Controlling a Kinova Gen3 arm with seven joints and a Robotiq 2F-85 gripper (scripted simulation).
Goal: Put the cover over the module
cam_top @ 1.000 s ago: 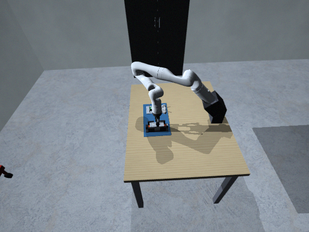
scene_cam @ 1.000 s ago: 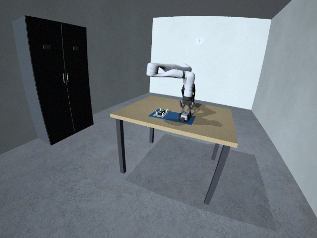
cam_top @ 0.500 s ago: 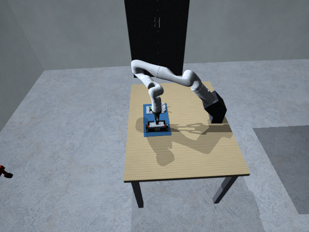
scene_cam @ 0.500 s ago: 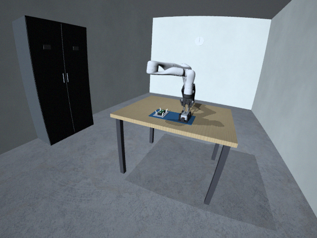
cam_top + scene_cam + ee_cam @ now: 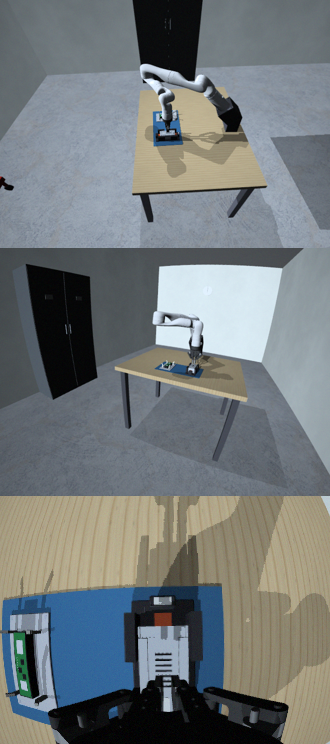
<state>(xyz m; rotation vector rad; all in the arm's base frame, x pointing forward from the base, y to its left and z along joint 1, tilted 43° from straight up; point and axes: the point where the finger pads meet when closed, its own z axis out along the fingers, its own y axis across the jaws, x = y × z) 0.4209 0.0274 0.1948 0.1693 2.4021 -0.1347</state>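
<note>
Right now the light grey cover is 6 cm below my hand.
</note>
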